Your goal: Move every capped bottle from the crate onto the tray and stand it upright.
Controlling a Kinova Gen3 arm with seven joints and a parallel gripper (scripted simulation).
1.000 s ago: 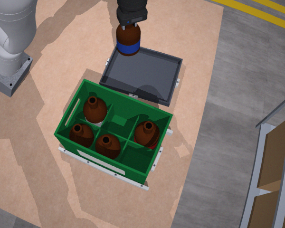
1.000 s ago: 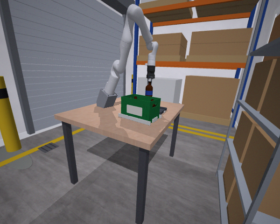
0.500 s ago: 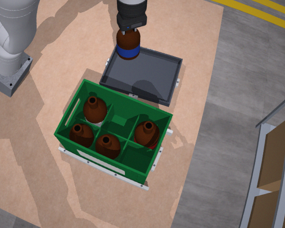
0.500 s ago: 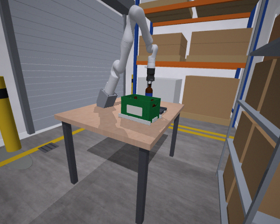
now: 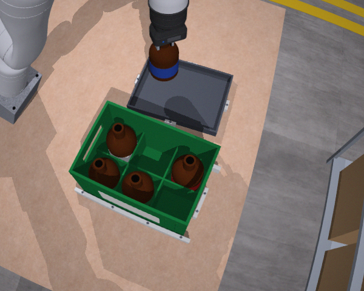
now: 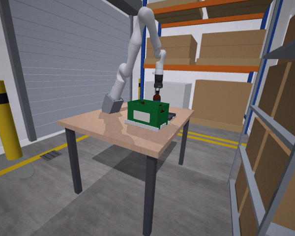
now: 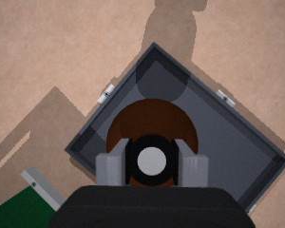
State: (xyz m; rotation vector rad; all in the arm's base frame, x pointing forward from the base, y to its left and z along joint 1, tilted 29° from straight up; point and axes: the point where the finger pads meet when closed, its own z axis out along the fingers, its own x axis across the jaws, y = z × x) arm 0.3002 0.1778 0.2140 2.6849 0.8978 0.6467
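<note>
Now: hand 60 mm above the capped bottle. From my hand the other things lie so: dark grey tray 50 mm ahead, 210 mm below; green crate 30 mm ahead, 270 mm to the right, 140 mm below.
</note>
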